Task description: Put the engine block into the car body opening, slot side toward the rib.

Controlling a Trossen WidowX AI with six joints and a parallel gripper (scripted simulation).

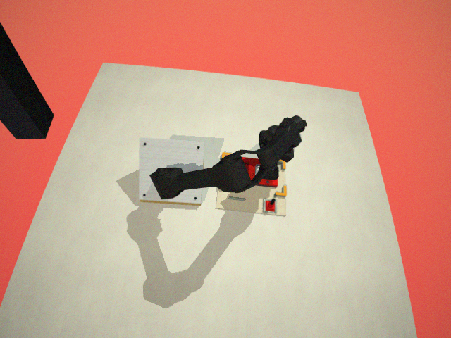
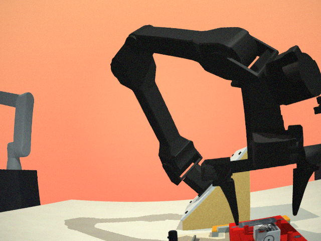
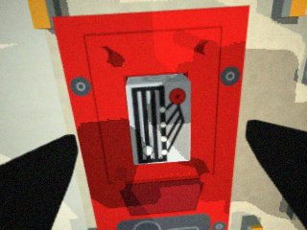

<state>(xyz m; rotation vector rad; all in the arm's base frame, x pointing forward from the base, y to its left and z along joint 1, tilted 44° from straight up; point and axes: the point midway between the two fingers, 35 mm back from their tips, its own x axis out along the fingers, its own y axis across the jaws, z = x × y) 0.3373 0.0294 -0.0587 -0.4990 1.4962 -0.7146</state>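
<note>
Now: the engine block 3 cm below my gripper tip.
</note>
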